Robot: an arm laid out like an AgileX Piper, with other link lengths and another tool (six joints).
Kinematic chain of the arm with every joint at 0, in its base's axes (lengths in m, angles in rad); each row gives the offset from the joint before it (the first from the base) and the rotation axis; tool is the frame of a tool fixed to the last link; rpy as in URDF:
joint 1: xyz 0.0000 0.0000 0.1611 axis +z
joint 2: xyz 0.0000 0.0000 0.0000 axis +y
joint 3: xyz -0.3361 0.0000 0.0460 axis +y
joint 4: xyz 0.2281 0.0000 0.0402 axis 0.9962 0 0.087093
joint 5: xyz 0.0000 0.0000 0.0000 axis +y
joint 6: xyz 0.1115 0.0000 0.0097 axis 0.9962 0 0.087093
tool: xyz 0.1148 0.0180 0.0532 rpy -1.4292 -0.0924 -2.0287
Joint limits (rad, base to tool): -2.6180..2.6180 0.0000..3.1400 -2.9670..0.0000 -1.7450..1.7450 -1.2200..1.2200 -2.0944..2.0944
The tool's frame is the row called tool.
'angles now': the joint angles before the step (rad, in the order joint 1, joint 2, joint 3, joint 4, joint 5, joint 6). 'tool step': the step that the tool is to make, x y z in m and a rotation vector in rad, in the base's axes. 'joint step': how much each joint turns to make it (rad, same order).
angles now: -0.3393 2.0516 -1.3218 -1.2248 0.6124 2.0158
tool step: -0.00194 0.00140 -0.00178 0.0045 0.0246 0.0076
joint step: 0.0000 -0.0034 0.0000 0.0313 0.0064 -0.0477
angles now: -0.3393 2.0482 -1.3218 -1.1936 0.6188 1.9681
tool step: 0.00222 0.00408 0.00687 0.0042 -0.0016 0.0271
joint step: 0.0000 -0.0191 0.0000 0.0261 -0.0154 -0.0469
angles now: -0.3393 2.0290 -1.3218 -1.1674 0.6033 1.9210
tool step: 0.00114 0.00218 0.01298 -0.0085 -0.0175 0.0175
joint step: 0.0000 -0.0252 0.0002 0.0034 -0.0098 -0.0184
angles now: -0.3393 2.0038 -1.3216 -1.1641 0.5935 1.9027
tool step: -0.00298 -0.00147 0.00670 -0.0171 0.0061 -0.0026
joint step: 0.0002 -0.0111 0.0001 -0.0058 0.0158 -0.0093
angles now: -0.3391 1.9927 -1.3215 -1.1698 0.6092 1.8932
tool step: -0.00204 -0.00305 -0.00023 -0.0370 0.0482 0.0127
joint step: 0.0003 0.0057 0.0000 -0.0234 0.0270 -0.0319
